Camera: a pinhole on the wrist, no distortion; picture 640 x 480 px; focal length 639.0 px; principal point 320.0 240.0 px. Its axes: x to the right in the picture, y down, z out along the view. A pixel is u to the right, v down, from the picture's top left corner.
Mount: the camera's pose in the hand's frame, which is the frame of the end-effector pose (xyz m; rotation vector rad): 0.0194 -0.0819 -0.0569 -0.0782 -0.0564 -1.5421
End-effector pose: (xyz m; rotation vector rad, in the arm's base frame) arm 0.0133 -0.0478 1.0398 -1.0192 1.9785 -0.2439
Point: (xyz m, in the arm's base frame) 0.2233 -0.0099 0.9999
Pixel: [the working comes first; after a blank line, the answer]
In the camera's frame: 0.0112 -0.0860 0.2497

348.8 19.9
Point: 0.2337 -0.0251 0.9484
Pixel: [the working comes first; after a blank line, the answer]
In the camera's frame: 0.0047 -0.0464 0.2869

330.6 136.6
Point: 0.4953 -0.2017 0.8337
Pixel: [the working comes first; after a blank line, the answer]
In the camera's frame: 0.2308 0.0707 0.5059

611.5 329.3
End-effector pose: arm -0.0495 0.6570 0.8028 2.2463 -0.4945 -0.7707
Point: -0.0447 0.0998 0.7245
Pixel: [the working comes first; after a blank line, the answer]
In the camera's frame: -0.3620 0.3200 0.4117

outside the picture
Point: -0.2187 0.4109 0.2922
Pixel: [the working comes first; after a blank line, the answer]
In the camera's frame: 0.1526 0.1703 0.5750

489.6 429.2
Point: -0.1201 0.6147 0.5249
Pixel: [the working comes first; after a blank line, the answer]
In the camera's frame: 0.1067 0.0503 0.2768

566.3 356.0
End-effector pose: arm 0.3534 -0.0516 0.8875 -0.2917 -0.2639 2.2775
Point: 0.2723 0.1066 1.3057
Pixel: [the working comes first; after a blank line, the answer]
In the camera's frame: 0.1243 0.0909 0.4559

494.2 367.4
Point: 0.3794 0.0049 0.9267
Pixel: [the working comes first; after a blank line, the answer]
In the camera's frame: -0.0086 0.0006 0.0823

252.9 244.3
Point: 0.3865 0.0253 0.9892
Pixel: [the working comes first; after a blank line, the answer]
In the camera's frame: 0.0320 0.0017 0.1345

471.9 248.2
